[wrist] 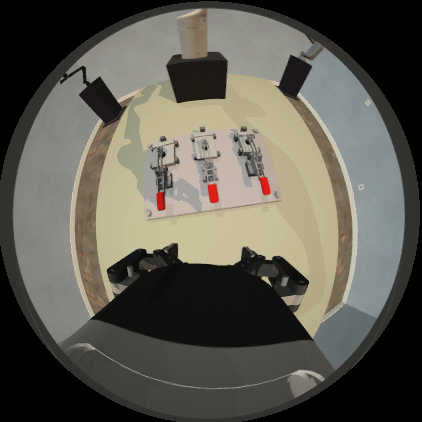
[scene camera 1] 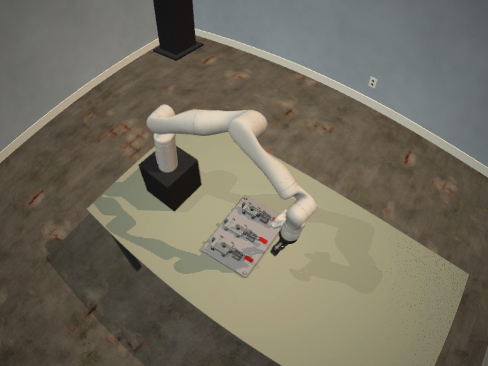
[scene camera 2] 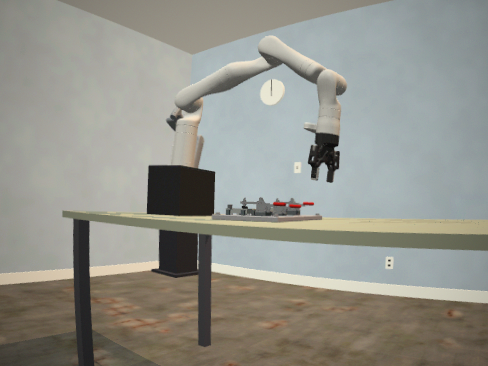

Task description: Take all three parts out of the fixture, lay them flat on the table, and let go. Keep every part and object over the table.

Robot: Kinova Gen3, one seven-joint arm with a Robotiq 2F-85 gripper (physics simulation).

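Places are measured from the arm's base along level axes (x ahead, y left, z up), in centimetres.
Pixels of known places: gripper, fingertip midpoint: (wrist: 209, 252) (scene camera 1: 282, 246) (scene camera 2: 322, 181); arm's base, link origin: (wrist: 194, 55) (scene camera 1: 168, 164) (scene camera 2: 182, 168).
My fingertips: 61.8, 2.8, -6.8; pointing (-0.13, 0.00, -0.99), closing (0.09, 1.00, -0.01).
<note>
Ahead of a thing's pixels: the offset from my fingertips to its top centre, as dx, dy, dz. "spot": to the spot under its first point.
The fixture is a grey plate @(-19.0, -0.1, -10.9) (scene camera 1: 243, 268) (scene camera 2: 270, 218) (wrist: 235, 200) on the table. In the wrist view it bears three thin pale parts: left (wrist: 171, 150), middle (wrist: 212, 148) and right (wrist: 242, 145), each among small corner posts. A toggle clamp with a red handle stands at each: left handle @(spot: -8.8, -9.6, -6.8) (wrist: 161, 201), middle handle @(-10.4, +0.8, -7.2) (wrist: 213, 193), right handle @(-11.5, +11.8, -6.2) (wrist: 265, 185). The handles lie low, pointing toward the gripper side, and the clamp arms reach over the parts, partly hiding them. My gripper (scene camera 1: 275, 251) (scene camera 2: 322, 178) (wrist: 209, 252) is open and empty, high above the table beyond the handle side of the plate.
The black robot pedestal (scene camera 1: 171, 182) (scene camera 2: 181, 190) (wrist: 198, 77) stands on the table (scene camera 1: 320, 310) (scene camera 2: 400, 240) (wrist: 200, 232) behind the fixture. Bolt heads stand at the plate's corners. In the wrist view, two dark stands (wrist: 101, 100) (wrist: 295, 76) are beyond the table.
</note>
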